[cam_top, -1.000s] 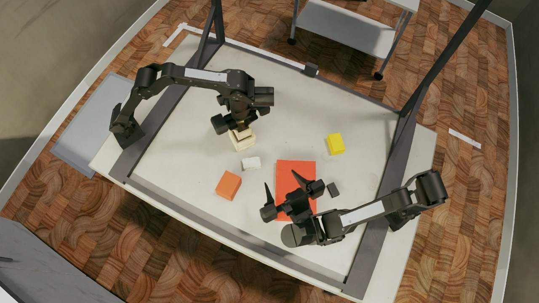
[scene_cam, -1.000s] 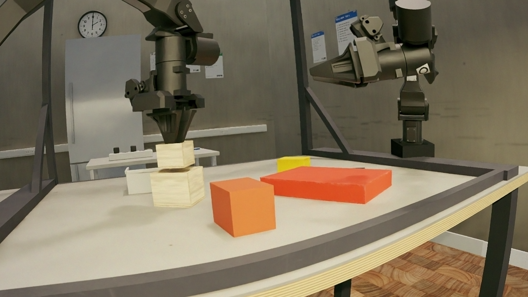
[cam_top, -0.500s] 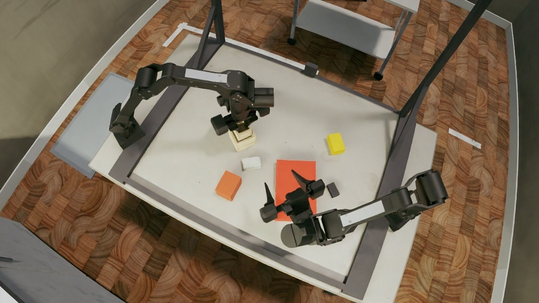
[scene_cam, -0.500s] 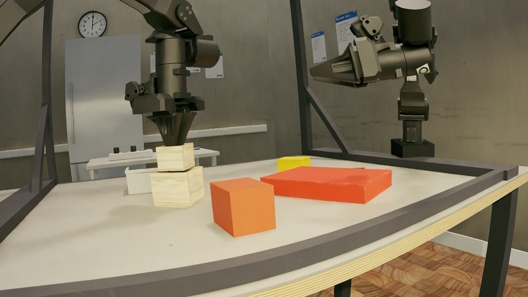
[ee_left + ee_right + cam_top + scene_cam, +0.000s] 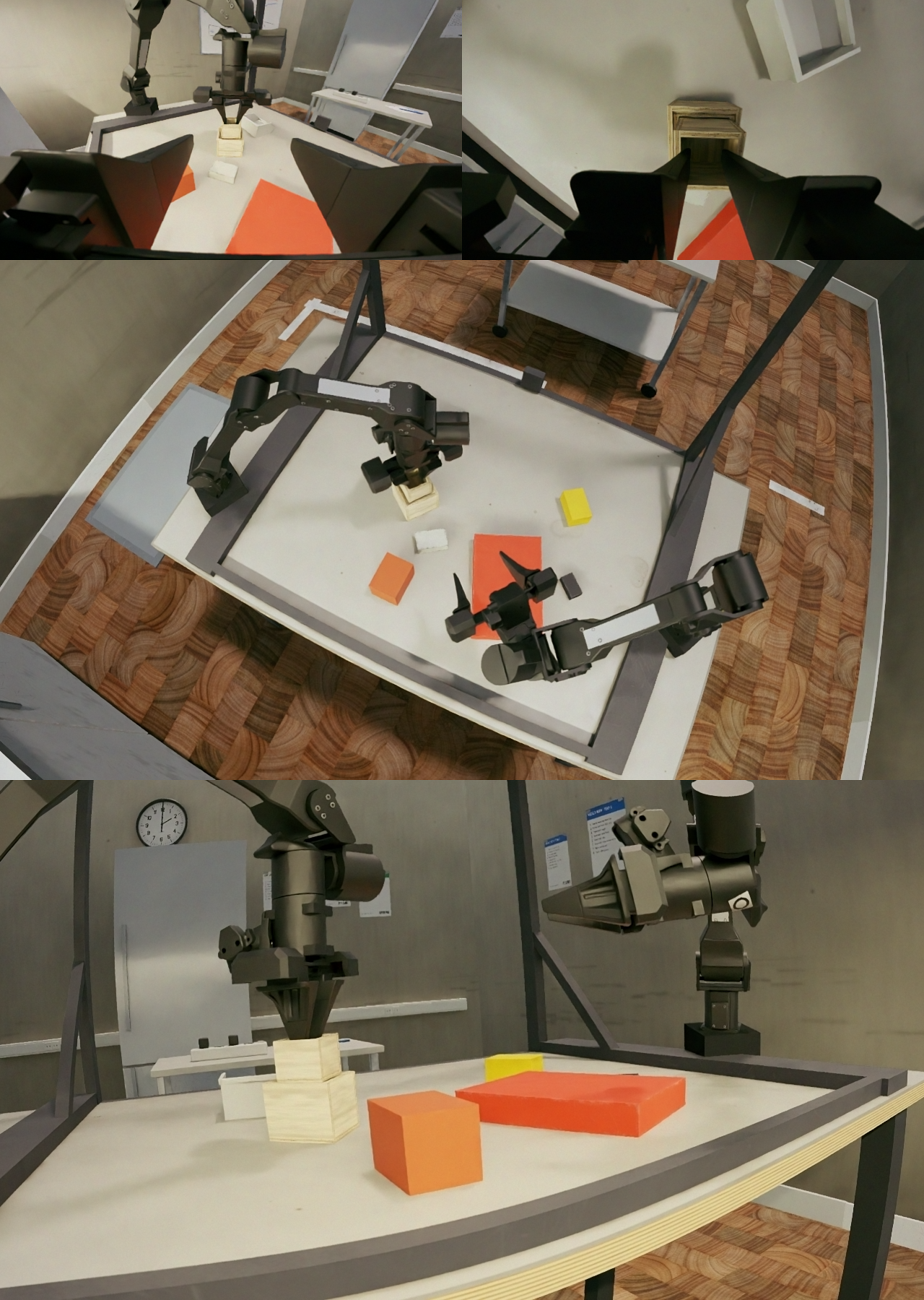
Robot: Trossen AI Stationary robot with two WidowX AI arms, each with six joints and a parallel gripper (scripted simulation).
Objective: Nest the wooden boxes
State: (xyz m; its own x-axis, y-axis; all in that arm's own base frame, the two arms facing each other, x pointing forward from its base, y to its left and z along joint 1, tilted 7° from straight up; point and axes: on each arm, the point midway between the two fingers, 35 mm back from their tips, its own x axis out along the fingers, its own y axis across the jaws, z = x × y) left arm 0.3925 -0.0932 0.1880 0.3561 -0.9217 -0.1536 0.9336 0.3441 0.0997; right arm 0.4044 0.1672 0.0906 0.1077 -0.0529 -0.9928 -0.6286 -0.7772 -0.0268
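My right hand is 10 cm above the medium wooden box. From my right hand the other things lie so: small wooden box 5 cm below; white tray 17 cm behind, 1 cm to the right, 9 cm below; largest wooden box 10 cm below.
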